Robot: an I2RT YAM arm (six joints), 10 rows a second.
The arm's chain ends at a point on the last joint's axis. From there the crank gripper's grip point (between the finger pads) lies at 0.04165 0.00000 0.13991 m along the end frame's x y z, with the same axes.
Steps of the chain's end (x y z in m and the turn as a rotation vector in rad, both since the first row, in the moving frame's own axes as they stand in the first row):
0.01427 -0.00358 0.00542 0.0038 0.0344 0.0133
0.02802 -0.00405 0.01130 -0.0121 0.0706 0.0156
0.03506 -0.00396 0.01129 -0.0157 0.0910 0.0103
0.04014 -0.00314 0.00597 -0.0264 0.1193 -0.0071
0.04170 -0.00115 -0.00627 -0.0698 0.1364 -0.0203
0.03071 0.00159 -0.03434 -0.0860 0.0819 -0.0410
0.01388 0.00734 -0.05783 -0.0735 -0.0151 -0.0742
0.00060 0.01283 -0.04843 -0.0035 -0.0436 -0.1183
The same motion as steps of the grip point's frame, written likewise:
0.01906 -0.00352 0.00390 0.0038 0.0344 0.0133
0.03777 -0.00165 0.00800 -0.0121 0.0706 0.0156
0.04759 -0.00130 0.00691 -0.0157 0.0910 0.0103
0.05651 0.00012 -0.00003 -0.0264 0.1193 -0.0071
0.06041 0.00734 -0.01354 -0.0698 0.1364 -0.0203
0.04221 0.01151 -0.03865 -0.0860 0.0819 -0.0410
0.01203 0.01462 -0.05748 -0.0735 -0.0151 -0.0742
-0.00579 0.00877 -0.04674 -0.0035 -0.0436 -0.1183

